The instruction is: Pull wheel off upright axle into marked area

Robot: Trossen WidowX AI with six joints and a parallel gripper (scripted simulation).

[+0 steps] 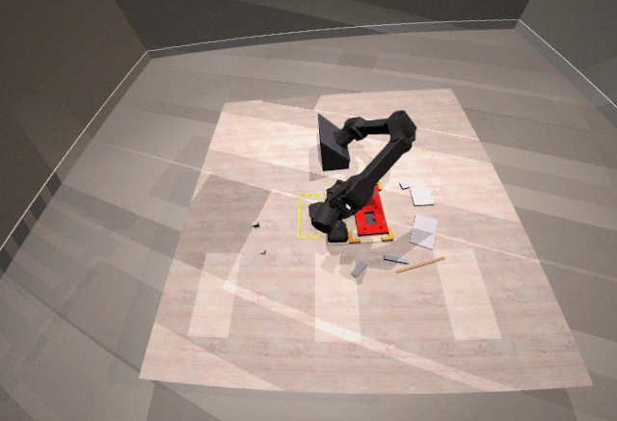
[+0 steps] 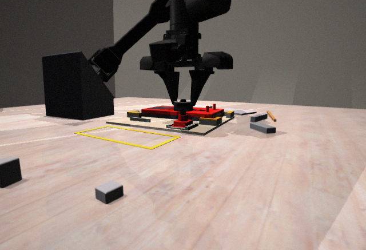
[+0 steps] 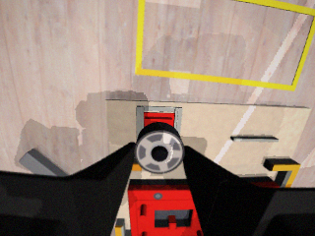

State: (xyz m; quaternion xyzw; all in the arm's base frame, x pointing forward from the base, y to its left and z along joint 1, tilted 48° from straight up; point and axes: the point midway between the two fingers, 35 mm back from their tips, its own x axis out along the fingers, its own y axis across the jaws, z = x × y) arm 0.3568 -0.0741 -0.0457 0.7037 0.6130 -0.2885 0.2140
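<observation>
Right now the black wheel is right at my gripper tip. Round my gripper tip: dark upright axle (1 cm below).
</observation>
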